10 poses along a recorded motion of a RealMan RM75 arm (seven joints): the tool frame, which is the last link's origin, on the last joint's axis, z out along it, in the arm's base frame.
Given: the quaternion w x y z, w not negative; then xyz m.
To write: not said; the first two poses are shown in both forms.
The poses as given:
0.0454, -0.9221, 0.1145, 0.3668, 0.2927, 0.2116, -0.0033
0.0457, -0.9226, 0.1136, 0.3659, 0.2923, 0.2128, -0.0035
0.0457, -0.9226, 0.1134, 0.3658, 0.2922, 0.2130, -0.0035
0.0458, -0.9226, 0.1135, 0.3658, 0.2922, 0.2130, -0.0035
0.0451, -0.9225, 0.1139, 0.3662, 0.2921, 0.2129, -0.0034
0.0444, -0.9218, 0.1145, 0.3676, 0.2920, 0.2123, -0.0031
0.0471, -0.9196, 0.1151, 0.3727, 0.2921, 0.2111, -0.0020
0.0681, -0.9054, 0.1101, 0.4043, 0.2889, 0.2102, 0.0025
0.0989, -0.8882, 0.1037, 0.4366, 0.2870, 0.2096, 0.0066
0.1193, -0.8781, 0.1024, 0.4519, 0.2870, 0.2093, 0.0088
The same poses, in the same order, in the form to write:
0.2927, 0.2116, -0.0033, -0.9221, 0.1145, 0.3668, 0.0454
0.2923, 0.2128, -0.0035, -0.9226, 0.1136, 0.3659, 0.0457
0.2922, 0.2130, -0.0035, -0.9226, 0.1134, 0.3658, 0.0457
0.2922, 0.2130, -0.0035, -0.9226, 0.1135, 0.3658, 0.0458
0.2921, 0.2129, -0.0034, -0.9225, 0.1139, 0.3662, 0.0451
0.2920, 0.2123, -0.0031, -0.9218, 0.1145, 0.3676, 0.0444
0.2921, 0.2111, -0.0020, -0.9196, 0.1151, 0.3727, 0.0471
0.2889, 0.2102, 0.0025, -0.9054, 0.1101, 0.4043, 0.0681
0.2870, 0.2096, 0.0066, -0.8882, 0.1037, 0.4366, 0.0989
0.2870, 0.2093, 0.0088, -0.8781, 0.1024, 0.4519, 0.1193

